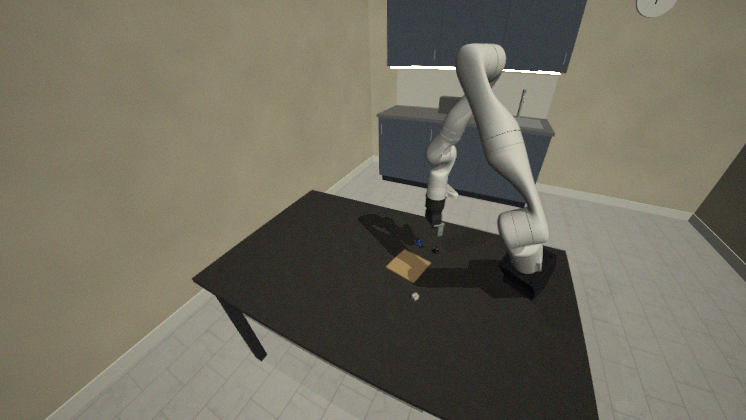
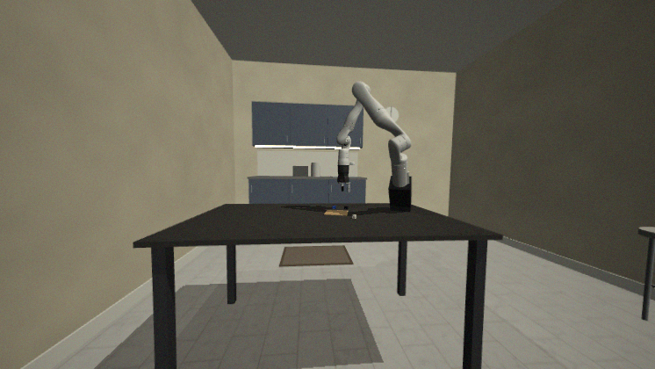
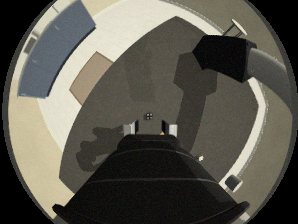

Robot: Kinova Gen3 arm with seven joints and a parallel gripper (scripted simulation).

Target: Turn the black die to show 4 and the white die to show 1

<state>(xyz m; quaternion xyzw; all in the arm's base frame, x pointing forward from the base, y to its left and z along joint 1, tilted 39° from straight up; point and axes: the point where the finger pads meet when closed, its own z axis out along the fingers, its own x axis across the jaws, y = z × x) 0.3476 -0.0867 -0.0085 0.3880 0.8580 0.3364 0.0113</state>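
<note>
The black die is 10 mm behind my hand, 10 mm to the right of it and 130 mm below it. Round my hand: white die 40 mm behind, 270 mm to the left, 130 mm below; then tan mat 60 mm ahead, 130 mm to the left, 140 mm below; then blue die 80 mm ahead, 10 mm to the right, 130 mm below.
</note>
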